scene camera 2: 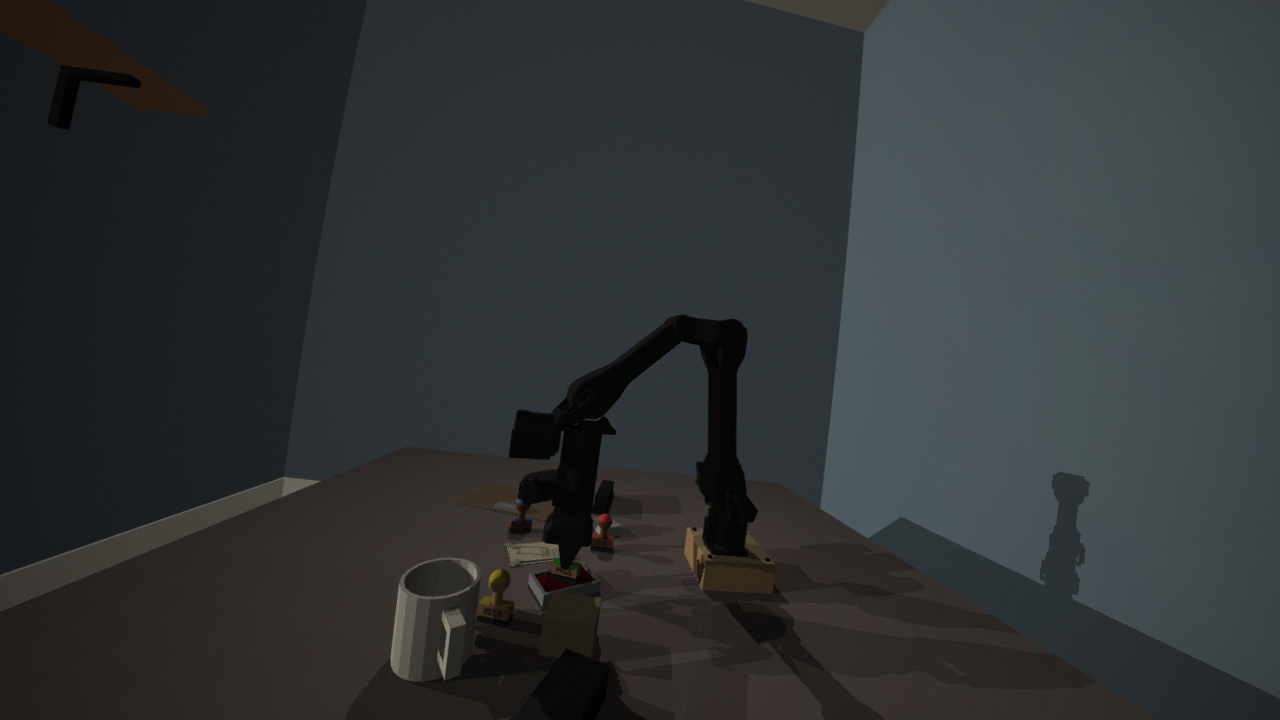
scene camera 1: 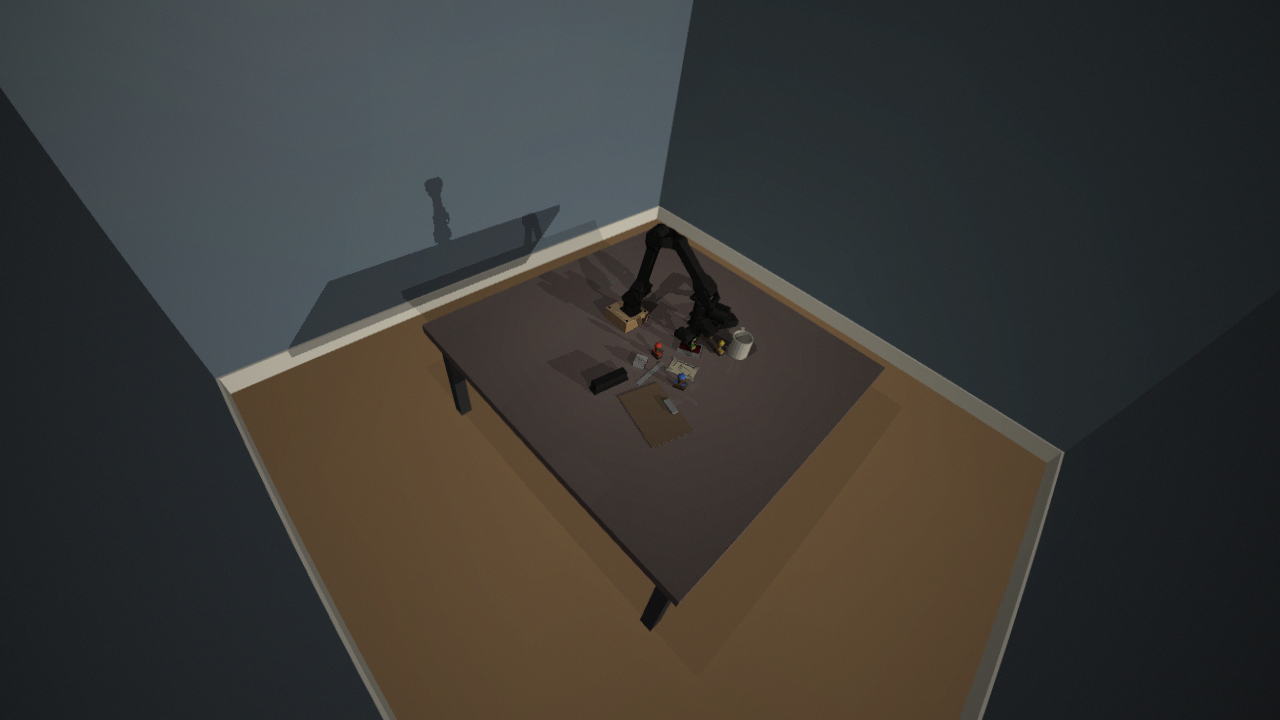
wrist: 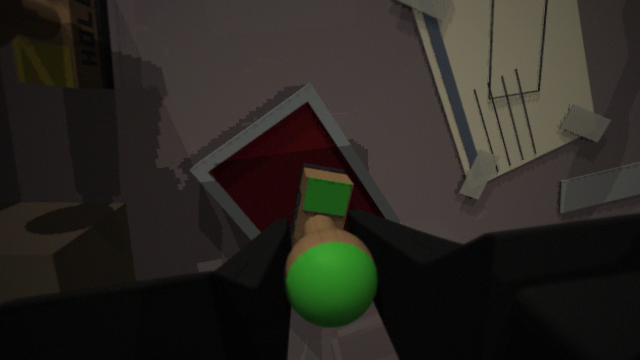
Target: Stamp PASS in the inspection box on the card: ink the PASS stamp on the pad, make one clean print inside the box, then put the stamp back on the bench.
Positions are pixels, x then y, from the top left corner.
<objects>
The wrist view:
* my gripper: 318, 225
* green-knobbed PASS stamp: 330, 277
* cream card: 512, 87
</objects>
